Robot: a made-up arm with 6 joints.
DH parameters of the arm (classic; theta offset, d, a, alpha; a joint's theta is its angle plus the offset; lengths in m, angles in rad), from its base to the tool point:
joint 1: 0 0.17 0 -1.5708
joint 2: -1.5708 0 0.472 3.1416
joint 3: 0 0 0 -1.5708
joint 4: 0 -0.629 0 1.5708
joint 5: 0 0.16 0 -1.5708
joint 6: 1.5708 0 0 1.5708
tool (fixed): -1.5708 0 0 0
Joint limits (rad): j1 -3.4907..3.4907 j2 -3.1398..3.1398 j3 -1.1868..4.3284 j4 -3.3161..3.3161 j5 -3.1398..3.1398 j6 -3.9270..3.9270
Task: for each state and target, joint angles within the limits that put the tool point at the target. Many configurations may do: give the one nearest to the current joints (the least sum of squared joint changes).
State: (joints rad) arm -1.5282 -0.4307 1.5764 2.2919 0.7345 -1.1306
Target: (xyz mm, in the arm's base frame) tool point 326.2 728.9 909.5
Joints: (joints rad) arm -1.8563 -0.5520 1.8480 2.3094 0.7345 -1.1306
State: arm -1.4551 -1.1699 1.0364 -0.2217 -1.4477 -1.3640
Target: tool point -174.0 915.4 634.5
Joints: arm -1.5500 -1.5275 0.8957 -0.2523 -1.4477 -1.3640
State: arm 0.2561 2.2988 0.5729 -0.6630 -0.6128 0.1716
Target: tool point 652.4 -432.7 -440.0
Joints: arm -0.4097 1.6810 0.7362 -0.5426 -0.6128 0.1716
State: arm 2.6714 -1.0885 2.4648 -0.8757 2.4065 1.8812
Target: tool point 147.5 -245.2 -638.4
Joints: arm 1.9336 -1.9623 3.2281 -1.2473 2.4065 1.8812
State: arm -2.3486 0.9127 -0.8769 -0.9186 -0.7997 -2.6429
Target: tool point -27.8 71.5 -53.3
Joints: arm -2.3944 0.9599 -1.0855 -1.1086 -0.7997 -2.6429
